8 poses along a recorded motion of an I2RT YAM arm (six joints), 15 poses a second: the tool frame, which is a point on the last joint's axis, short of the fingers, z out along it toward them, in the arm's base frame.
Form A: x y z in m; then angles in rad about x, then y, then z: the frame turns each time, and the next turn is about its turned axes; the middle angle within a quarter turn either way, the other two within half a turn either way.
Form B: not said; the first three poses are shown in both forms.
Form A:
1: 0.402, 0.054, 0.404, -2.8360, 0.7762, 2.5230
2: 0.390, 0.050, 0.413, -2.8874, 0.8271, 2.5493
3: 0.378, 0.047, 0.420, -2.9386, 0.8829, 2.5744
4: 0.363, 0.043, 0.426, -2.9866, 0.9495, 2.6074
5: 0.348, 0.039, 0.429, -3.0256, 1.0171, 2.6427
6: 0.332, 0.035, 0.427, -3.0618, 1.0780, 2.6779
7: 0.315, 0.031, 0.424, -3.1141, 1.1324, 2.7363
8: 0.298, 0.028, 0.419, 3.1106, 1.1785, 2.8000
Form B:
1: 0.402, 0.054, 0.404, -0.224, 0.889, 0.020, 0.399
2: 0.390, 0.050, 0.413, -0.216, 0.884, -0.005, 0.415
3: 0.378, 0.047, 0.420, -0.210, 0.876, -0.031, 0.434
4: 0.363, 0.043, 0.426, -0.200, 0.865, -0.054, 0.458
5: 0.348, 0.039, 0.429, -0.188, 0.852, -0.071, 0.484
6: 0.332, 0.035, 0.427, -0.177, 0.839, -0.085, 0.507
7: 0.315, 0.031, 0.424, -0.163, 0.828, -0.097, 0.528
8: 0.298, 0.028, 0.419, -0.150, 0.818, -0.107, 0.545
